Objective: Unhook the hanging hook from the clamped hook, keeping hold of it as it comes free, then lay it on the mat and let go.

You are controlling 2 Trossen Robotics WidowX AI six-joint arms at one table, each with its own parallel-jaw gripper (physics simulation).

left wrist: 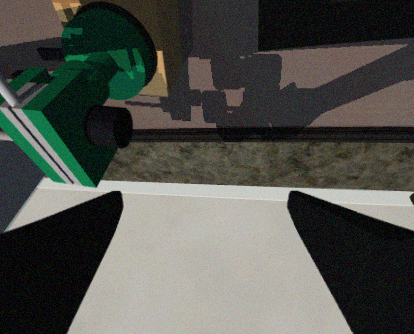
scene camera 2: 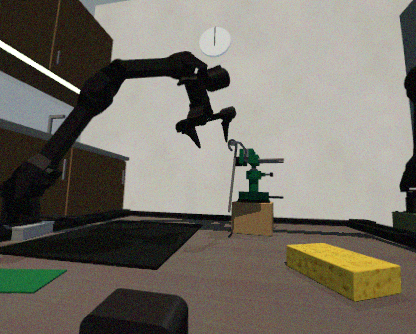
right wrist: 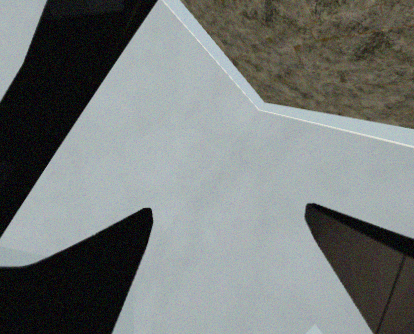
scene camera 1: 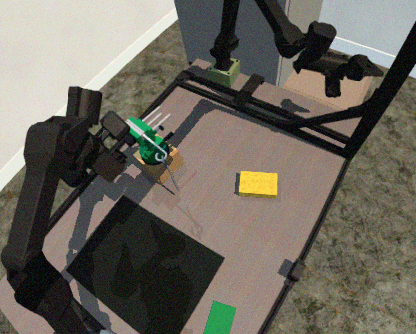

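Seen in the pictures: left gripper, fingertip midpoint: (left wrist: 206, 199) (scene camera 2: 213, 145); right gripper, fingertip midpoint: (right wrist: 228, 212) (scene camera 1: 374, 73); left arm's base, origin of the base link: (scene camera 2: 18, 223); right arm's base, origin of the base link: (scene camera 1: 223, 64).
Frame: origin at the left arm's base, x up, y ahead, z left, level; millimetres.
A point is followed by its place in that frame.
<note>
The hanging hook (scene camera 1: 170, 176) @[y 492, x 120, z -5 mm] (scene camera 2: 232, 180) @[y 494, x 115, z -7 mm], a thin grey rod, hangs steeply from the curved end of the clamped hook (scene camera 1: 152, 140) (scene camera 2: 242, 144), which the green vise (scene camera 1: 148, 151) @[y 563, x 89, z 116 mm] (scene camera 2: 253, 175) @[y 574, x 136, z 89 mm] (left wrist: 65, 120) @[y 537, x 204, z 104 mm] holds. My left gripper (scene camera 1: 120, 146) (scene camera 2: 213, 144) @[y 458, x 235, z 153 mm] (left wrist: 206, 199) @[y 458, x 235, z 153 mm] is open and empty; in scene camera 2 its fingertips are up at the height of the hooks' joint, to its left. The hanging hook does not show in the left wrist view. My right gripper (scene camera 1: 357, 85) (right wrist: 228, 212) @[y 900, x 241, z -472 mm] is open and empty, far off at the upper right in scene camera 1. The black mat (scene camera 1: 120, 225) @[y 336, x -21, z 148 mm] (scene camera 2: 100, 245) @[y 228, x -21, z -93 mm] lies on the table.
The vise stands on a wooden block (scene camera 1: 172, 167) @[y 568, x 7, z 56 mm] (scene camera 2: 252, 218) @[y 562, x 17, z 58 mm]. A yellow sponge (scene camera 1: 258, 184) @[y 592, x 6, z -230 mm] (scene camera 2: 345, 267) @[y 574, x 6, z -280 mm] and a green pad (scene camera 1: 220, 317) @[y 199, x -25, z -239 mm] (scene camera 2: 32, 280) @[y 214, x -24, z -244 mm] lie on the table. A black frame (scene camera 1: 270, 117) @[y 864, x 0, z -203 mm] runs along the table's edge at the top in scene camera 1.
</note>
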